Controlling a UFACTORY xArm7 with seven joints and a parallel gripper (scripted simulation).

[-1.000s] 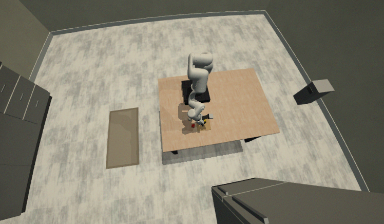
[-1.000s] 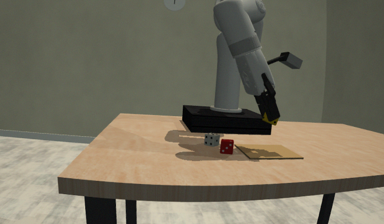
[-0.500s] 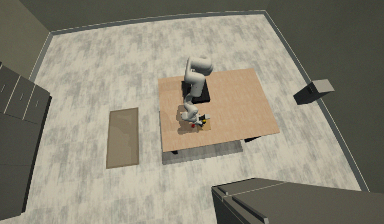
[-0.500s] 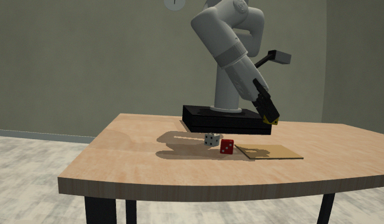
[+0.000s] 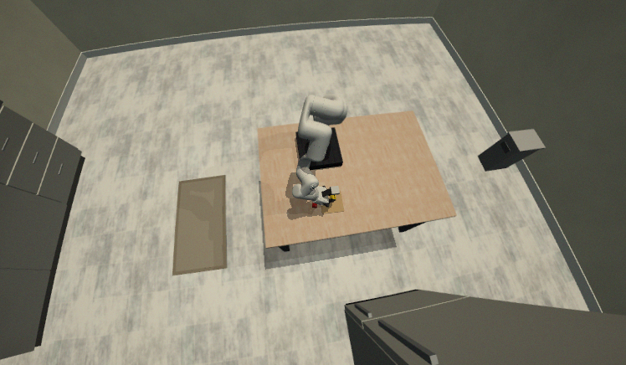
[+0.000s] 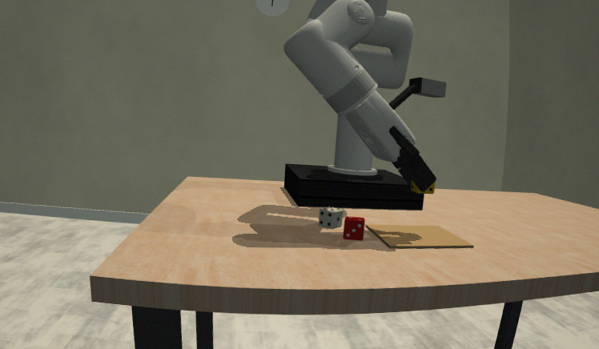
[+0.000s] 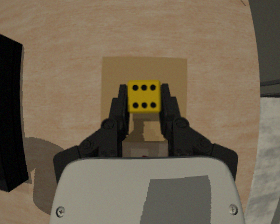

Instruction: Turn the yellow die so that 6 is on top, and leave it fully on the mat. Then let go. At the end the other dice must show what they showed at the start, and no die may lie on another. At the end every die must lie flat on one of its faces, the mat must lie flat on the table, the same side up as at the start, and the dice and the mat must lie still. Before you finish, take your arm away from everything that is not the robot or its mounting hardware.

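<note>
Now: hand 100 mm above the tan mat and 10 mm to the right of it. The rest, counted from my hand: white die: 120 mm to the right, 90 mm below, 60 mm behind; yellow die: 10 mm to the left, 10 mm below; red die: 100 mm to the right, 90 mm below, 10 mm ahead.
</note>
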